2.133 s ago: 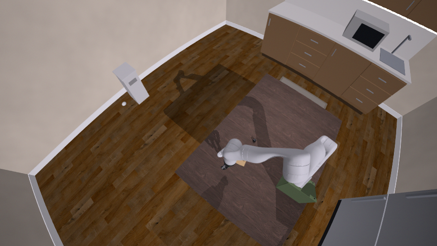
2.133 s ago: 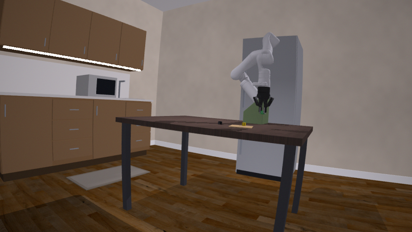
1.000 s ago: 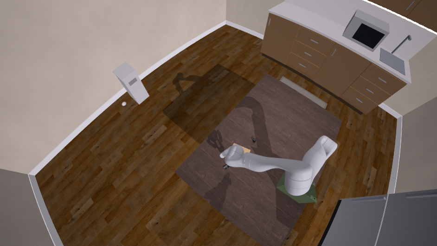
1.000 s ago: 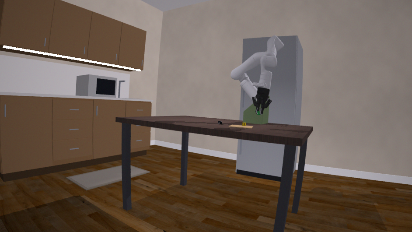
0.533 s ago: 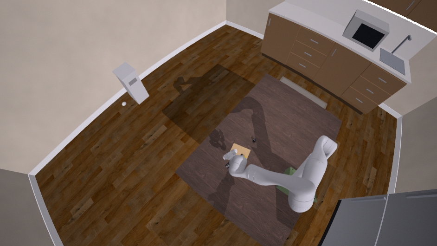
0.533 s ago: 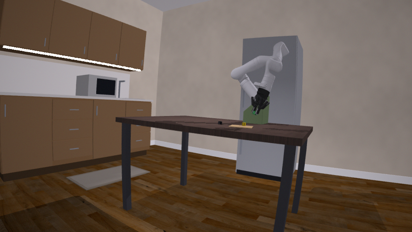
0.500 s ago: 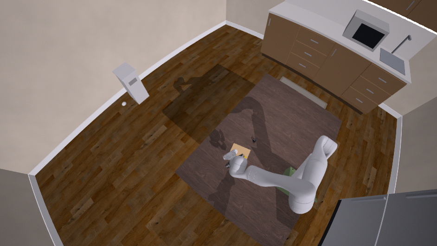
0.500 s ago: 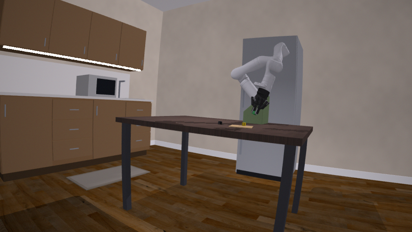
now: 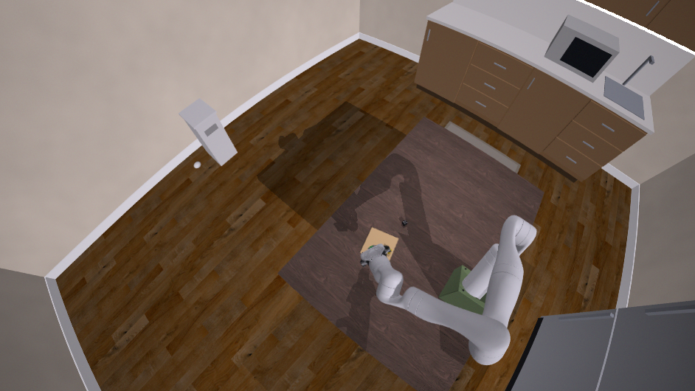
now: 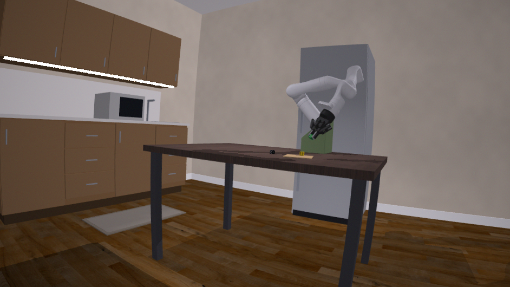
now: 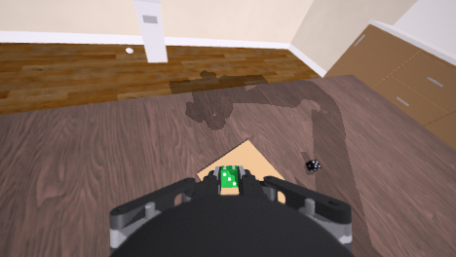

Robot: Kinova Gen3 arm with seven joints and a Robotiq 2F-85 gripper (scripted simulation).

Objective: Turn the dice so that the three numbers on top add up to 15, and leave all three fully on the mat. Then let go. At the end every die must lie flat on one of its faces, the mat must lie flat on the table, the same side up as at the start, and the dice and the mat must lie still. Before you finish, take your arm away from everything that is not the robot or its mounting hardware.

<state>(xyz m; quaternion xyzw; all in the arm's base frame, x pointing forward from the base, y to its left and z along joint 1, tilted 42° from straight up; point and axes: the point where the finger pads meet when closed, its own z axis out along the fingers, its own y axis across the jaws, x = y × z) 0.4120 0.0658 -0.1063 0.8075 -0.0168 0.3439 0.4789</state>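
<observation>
My gripper is now 7 cm to the left of the tan mat and 11 cm above it. Round my hand: black die 1 cm behind, 24 cm to the right, 11 cm below; yellow die 5 cm behind, 8 cm to the right, 10 cm below; green die 1 cm ahead, 1 cm below.
</observation>
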